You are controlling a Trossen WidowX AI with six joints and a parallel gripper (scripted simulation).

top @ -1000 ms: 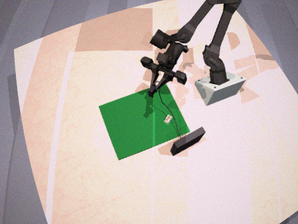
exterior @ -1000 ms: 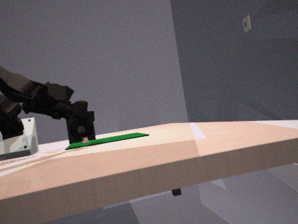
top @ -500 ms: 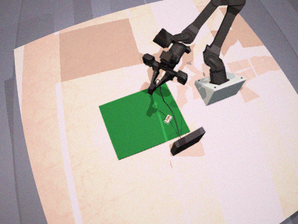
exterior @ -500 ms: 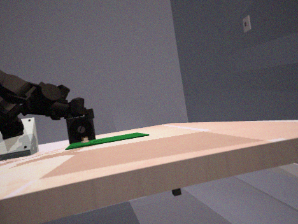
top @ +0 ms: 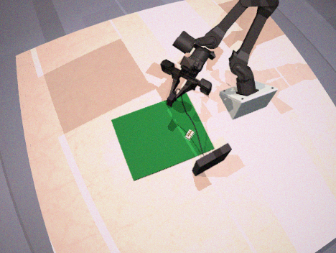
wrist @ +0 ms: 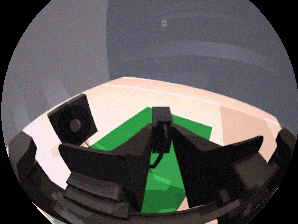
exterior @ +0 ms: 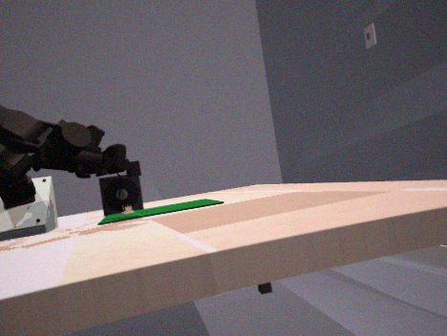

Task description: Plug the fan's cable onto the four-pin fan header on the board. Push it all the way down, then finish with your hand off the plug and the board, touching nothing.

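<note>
The green board is 7 cm ahead of my gripper tip, 5 cm to the left of it and 14 cm below it. Also, from my gripper tip: black fan (2 cm behind, 22 cm to the left, 7 cm below); then dark plug (1 cm below).
</note>
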